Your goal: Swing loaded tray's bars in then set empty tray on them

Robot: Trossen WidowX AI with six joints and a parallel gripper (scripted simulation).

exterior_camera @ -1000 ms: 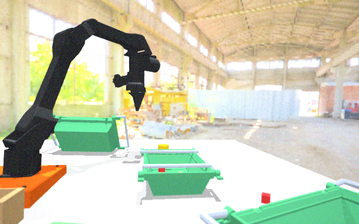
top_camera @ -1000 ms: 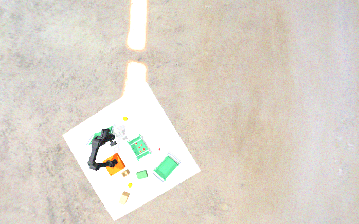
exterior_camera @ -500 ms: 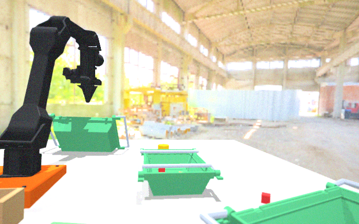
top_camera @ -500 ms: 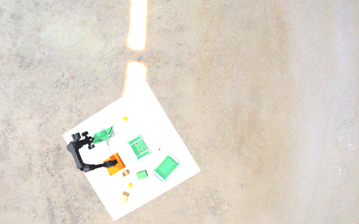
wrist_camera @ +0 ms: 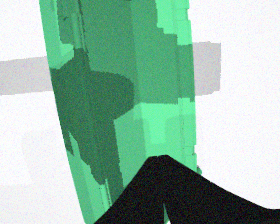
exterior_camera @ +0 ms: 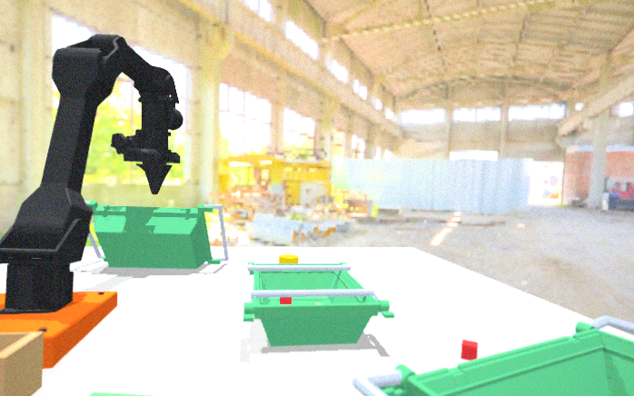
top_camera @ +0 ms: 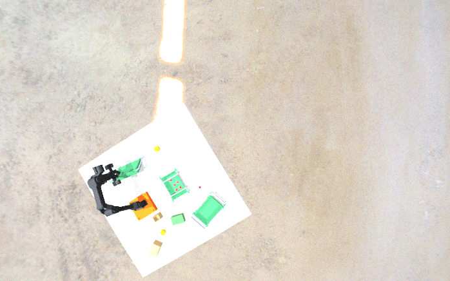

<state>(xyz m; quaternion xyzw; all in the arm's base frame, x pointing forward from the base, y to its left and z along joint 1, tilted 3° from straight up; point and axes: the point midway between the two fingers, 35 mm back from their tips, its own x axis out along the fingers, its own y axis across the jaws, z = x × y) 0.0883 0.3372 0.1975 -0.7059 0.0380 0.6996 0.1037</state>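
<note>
The green tray lies 10 mm to the left of my gripper tip and 100 mm below it. Round my gripper tip: green block: 100 mm ahead, 670 mm to the right, 150 mm below.
</note>
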